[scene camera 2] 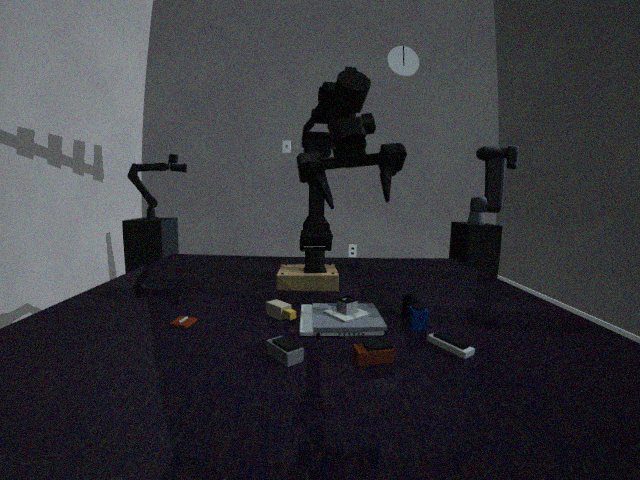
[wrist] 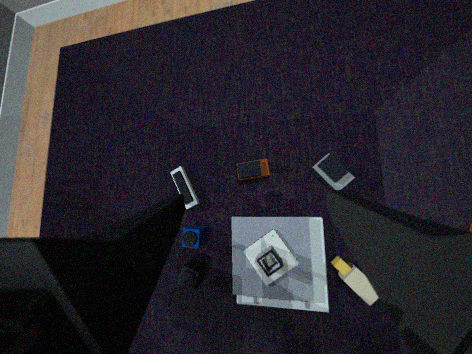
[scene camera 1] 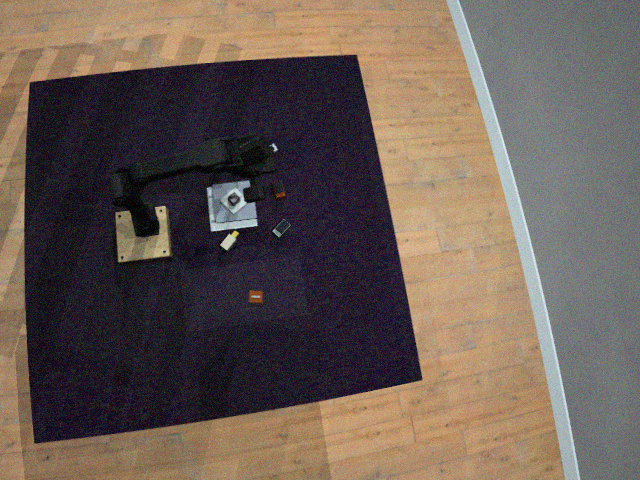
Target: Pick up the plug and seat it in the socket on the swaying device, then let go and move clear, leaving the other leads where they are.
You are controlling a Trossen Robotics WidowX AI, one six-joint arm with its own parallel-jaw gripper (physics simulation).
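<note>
A cream block with a yellow end (scene camera 1: 228, 241) (scene camera 2: 277, 308) (wrist: 358, 285), plug-like in shape, lies on the dark mat beside the device. The device is a stacked grey and white plate (scene camera 1: 235, 226) (scene camera 2: 356, 326) (wrist: 317, 245). On it, a tilted white square carries a small grey socket block (scene camera 1: 233, 198) (scene camera 2: 346, 305) (wrist: 270, 261) with a dark rim. Whether something sits inside the socket cannot be told. My gripper (scene camera 2: 359, 204) (wrist: 254, 198) is open and empty, with its fingers wide apart, high above the mat. In scene camera 1, the arm hides the fingertips.
An orange block (scene camera 1: 279, 190) (scene camera 2: 373, 356) (wrist: 265, 168), a grey block (scene camera 1: 281, 227) (scene camera 2: 286, 353) (wrist: 336, 181), a white block (scene camera 2: 450, 347) (wrist: 192, 204), a blue block (scene camera 2: 419, 318) (wrist: 191, 238) and a black block (wrist: 192, 271) lie around the device. An orange tile (scene camera 1: 255, 292) (scene camera 2: 184, 322) lies farther off.
</note>
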